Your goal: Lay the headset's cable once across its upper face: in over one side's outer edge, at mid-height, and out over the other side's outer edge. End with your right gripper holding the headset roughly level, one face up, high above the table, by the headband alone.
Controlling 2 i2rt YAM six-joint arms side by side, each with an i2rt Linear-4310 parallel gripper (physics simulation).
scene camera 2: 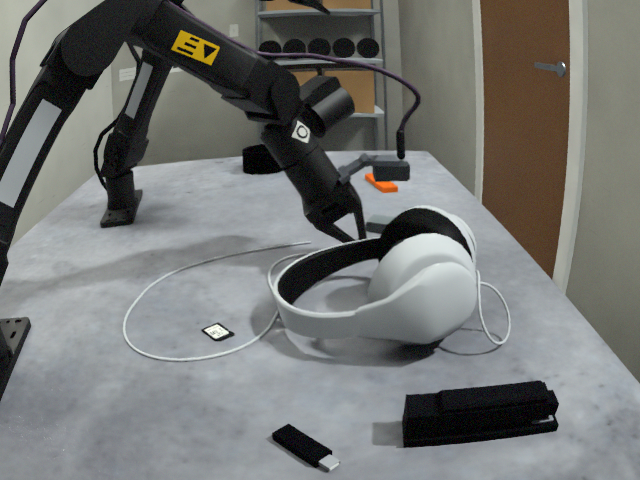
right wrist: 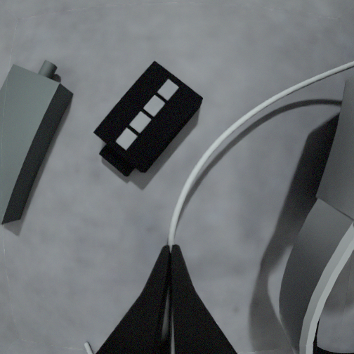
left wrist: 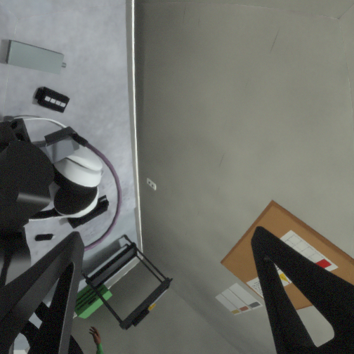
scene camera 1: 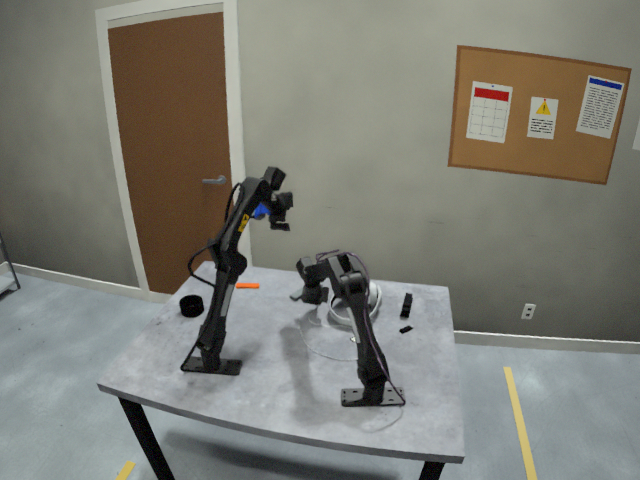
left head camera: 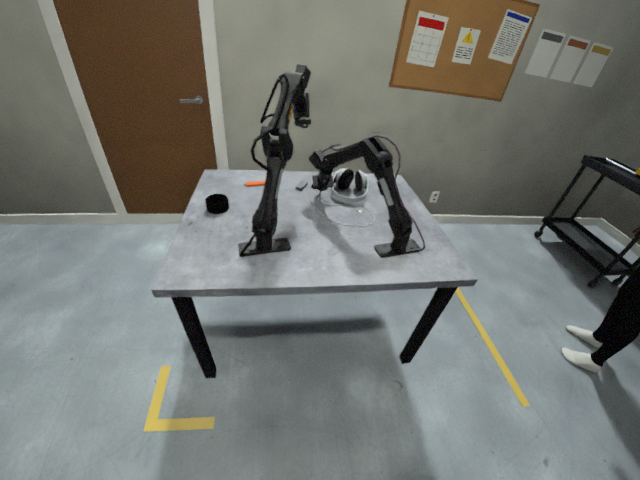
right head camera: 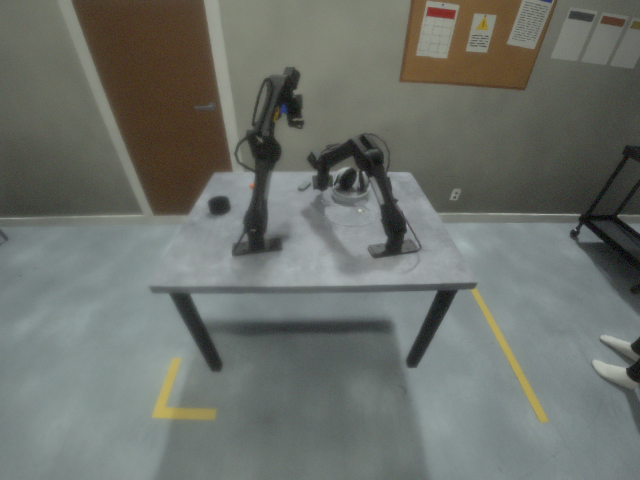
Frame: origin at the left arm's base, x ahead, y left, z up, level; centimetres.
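Seen in the pictures: left gripper, fingertip midpoint: (scene camera 1: 290, 218) (left head camera: 304, 118) (right head camera: 300, 119); right gripper, fingertip midpoint: (scene camera 1: 317, 303) (left head camera: 320, 190) (right head camera: 322, 190); left arm's base, link origin: (scene camera 2: 123, 209) (scene camera 1: 212, 366) (left head camera: 264, 247) (right head camera: 257, 247); right arm's base, link origin: (scene camera 1: 373, 398) (left head camera: 397, 249) (right head camera: 392, 249).
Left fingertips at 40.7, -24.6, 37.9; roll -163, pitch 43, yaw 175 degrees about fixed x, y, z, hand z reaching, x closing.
Observation:
Offsets run from my left fingertips to a thing's top centre, as dx, dy, dz. "*": to the spot under its first point.
The white headset (left head camera: 348, 197) (scene camera 2: 423, 299) (left wrist: 80, 172) lies on the table with its black-padded headband towards the robot; part of it shows at the right of the right wrist view. Its thin white cable @[* -27.8, -29.7, -37.6] (scene camera 2: 175, 359) (right wrist: 227, 134) runs from the ear-cup side around beside the headband to my right gripper and loops on the table. My right gripper (right wrist: 171, 251) (scene camera 2: 356, 239) is shut on the cable, low beside the headset; fingers partly hide behind the headband in scene camera 2. My left gripper (left wrist: 169, 237) (left head camera: 302, 124) (scene camera 1: 279, 227) is open and empty, high above the table.
A grey box (left wrist: 35, 57) and a black block with white squares (right wrist: 147, 117) lie near the right gripper. A black stapler @[-2.7, -47.2, -33.9] (scene camera 2: 478, 413), a USB stick @[-17.4, -45.1, -37.0] (scene camera 2: 302, 444) and a memory card @[-22.9, -24.8, -37.7] (scene camera 2: 217, 331) lie around the headset. An orange bar @[+11.2, +22.3, -36.9] (scene camera 1: 247, 285) and black cylinder @[-8.9, +41.8, -33.1] (scene camera 1: 191, 305) lie further left.

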